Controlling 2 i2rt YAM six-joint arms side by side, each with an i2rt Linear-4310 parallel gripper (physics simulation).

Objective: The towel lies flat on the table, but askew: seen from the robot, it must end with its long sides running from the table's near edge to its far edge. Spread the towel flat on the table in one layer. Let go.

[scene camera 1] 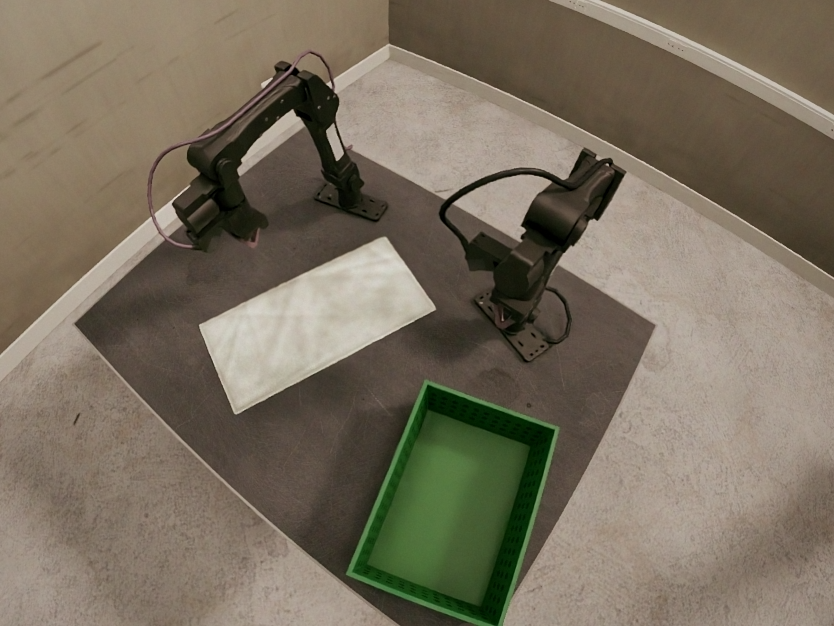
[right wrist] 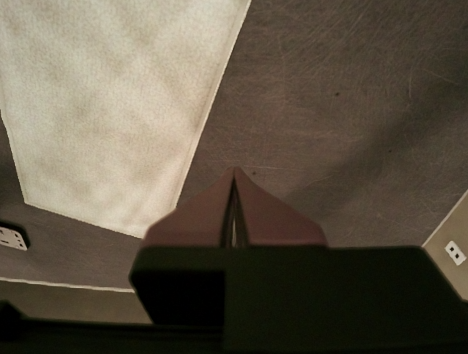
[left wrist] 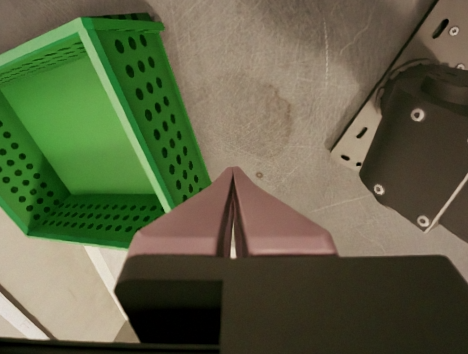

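The off-white towel (scene camera 1: 316,323) (right wrist: 110,115) lies flat in one layer on the dark table (scene camera 1: 269,458), with its corners out and faint creases. In scene camera 1 its long sides run from upper right to lower left, at an angle to the table's side edges. My right gripper (scene camera 1: 251,242) (right wrist: 234,176) is shut and empty, raised above the table beyond the towel's upper-left long side. My left gripper (scene camera 1: 500,323) (left wrist: 233,177) is shut and empty, raised near its own arm base, to the right of the towel. Neither touches the towel.
A green perforated crate (scene camera 1: 538,495) (left wrist: 120,117) stands at the lower right of the table in scene camera 1, apart from the towel. The arm base plates (scene camera 1: 373,210) (scene camera 1: 528,350) (right wrist: 12,237) stand near the table's upper-right edge. A wall rises behind the right arm.
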